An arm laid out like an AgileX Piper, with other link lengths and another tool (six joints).
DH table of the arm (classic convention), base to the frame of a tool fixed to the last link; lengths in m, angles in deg. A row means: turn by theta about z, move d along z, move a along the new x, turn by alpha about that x. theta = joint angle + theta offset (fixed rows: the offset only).
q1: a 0, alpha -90, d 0.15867, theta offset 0
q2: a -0.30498, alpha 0, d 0, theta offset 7.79
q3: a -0.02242, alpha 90, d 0, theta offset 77.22
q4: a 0, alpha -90, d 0.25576, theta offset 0
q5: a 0, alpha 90, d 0, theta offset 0
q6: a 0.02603, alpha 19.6, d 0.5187, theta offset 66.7
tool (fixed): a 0, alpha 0, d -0.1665, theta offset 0
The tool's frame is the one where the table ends.
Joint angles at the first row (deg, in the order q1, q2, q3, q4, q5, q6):
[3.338 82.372 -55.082 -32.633 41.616 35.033]
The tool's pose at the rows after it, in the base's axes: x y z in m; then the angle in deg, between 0 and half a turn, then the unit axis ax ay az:
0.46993 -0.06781 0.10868 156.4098 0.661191 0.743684 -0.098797
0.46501 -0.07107 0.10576 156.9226 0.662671 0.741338 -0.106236
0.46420 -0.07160 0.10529 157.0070 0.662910 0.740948 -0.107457
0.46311 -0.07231 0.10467 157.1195 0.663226 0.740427 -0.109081
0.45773 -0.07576 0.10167 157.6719 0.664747 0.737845 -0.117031
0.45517 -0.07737 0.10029 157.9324 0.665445 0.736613 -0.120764
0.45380 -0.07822 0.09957 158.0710 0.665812 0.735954 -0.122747
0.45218 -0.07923 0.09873 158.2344 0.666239 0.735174 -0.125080
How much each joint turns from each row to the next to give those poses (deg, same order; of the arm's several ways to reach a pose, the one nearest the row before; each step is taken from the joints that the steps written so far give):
[0.000 0.000 0.000 0.000 0.531 0.000]
[0.000 -0.001 0.001 0.000 1.028 0.001]
[0.001 0.001 -0.001 0.000 0.170 0.000]
[0.000 -0.001 -0.001 0.000 0.225 -0.001]
[-0.001 0.001 0.000 0.000 1.103 0.000]
[0.000 0.001 0.001 -0.001 0.518 0.001]
[0.001 -0.001 0.000 0.000 0.276 0.001]
[-0.002 0.000 0.000 0.001 0.324 -0.003]

